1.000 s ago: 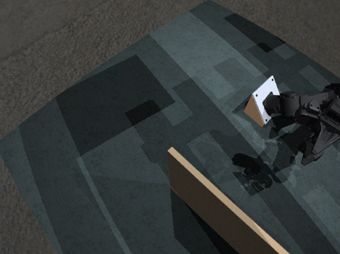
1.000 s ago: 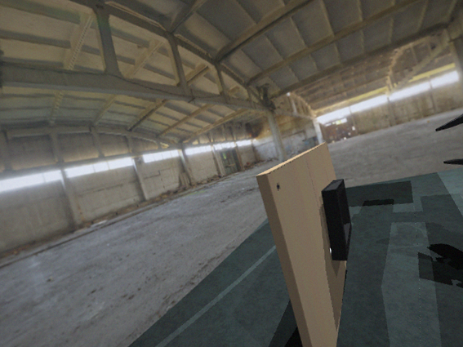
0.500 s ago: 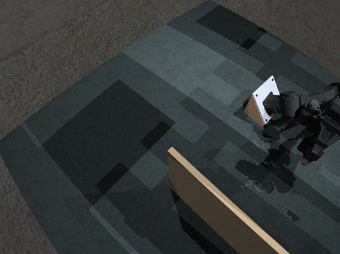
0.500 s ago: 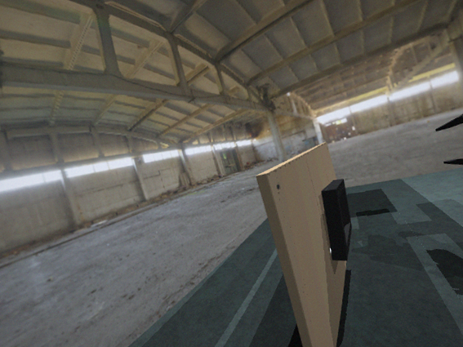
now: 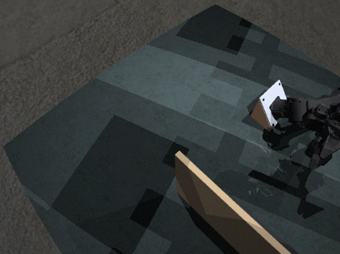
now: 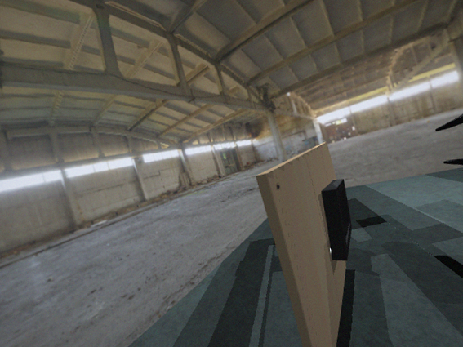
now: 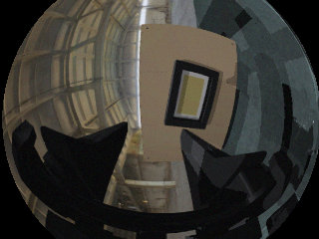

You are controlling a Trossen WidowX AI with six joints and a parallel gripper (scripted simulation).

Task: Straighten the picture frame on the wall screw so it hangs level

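Right now my gripper tip is 20 cm short of the picture frame, 1 cm to the left of it and 9 cm above it. Round my gripper tip: tan wall board: 21 cm ahead, 1 cm to the left, 11 cm below.
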